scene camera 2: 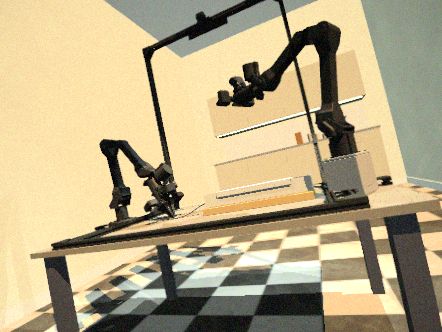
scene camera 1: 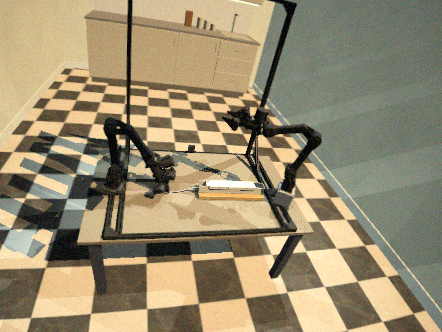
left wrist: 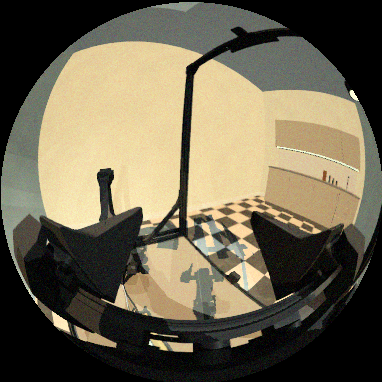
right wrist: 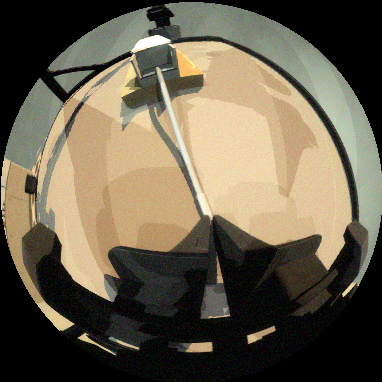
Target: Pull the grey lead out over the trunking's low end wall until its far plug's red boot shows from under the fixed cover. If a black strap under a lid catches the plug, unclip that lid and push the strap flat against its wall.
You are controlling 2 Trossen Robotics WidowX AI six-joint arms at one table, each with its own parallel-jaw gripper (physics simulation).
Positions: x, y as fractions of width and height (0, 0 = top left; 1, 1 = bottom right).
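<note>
Left gripper (left wrist: 0.52, 0.56) open, holds nothing. Right gripper (right wrist: 0.55, 0.57), trunking (right wrist: 0.37, 0.22), grey lead (right wrist: 0.49, 0.41). Right gripper (scene camera 2: 0.39, 0.66), trunking (scene camera 2: 0.68, 0.57). Trunking (scene camera 1: 0.46, 0.58).
</note>
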